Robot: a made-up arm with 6 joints.
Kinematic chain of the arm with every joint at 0, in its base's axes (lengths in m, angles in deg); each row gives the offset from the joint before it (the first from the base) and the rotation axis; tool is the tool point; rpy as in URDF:
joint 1: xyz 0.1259 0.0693 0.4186 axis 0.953 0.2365 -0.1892
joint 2: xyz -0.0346 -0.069 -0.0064 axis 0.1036 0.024 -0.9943
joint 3: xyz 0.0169 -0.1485 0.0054 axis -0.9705 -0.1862 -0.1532
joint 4: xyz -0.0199 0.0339 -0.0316 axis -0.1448 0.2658 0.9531
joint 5: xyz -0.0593 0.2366 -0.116 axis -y
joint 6: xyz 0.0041 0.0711 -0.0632 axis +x
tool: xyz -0.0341 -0.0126 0.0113 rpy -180 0 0
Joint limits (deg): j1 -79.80..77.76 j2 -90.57..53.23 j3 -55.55..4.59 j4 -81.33..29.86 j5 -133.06..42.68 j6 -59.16..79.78
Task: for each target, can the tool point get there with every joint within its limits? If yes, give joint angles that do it. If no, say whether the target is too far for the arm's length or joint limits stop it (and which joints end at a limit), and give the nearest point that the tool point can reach.
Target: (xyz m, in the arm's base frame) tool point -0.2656 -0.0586 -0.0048
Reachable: no: joint limits stop it (at a limit: joint 3, joint 4, joint 6) | nearest point -0.1369 -0.0173 0.1229 | short by 0.186 m
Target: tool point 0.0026 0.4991 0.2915
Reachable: no: joint limits stop it (at a limit: joint 2, joint 3, joint 4, joint 6) | nearest point 0.0190 0.3456 0.3401 | short by 0.162 m
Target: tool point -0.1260 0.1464 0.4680
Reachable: yes | joints 56.78 -53.52 -21.10 -12.53 -20.42 0.62
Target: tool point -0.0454 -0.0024 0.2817
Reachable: yes | joints -63.17 -52.98 -16.76 -30.67 -43.67 32.70
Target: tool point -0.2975 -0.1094 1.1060
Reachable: no: too far | nearest point -0.0829 -0.0190 0.7587 | short by 0.418 m
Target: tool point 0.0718 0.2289 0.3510
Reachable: yes | joints -14.53 -64.44 -7.95 -63.85 -110.94 11.00
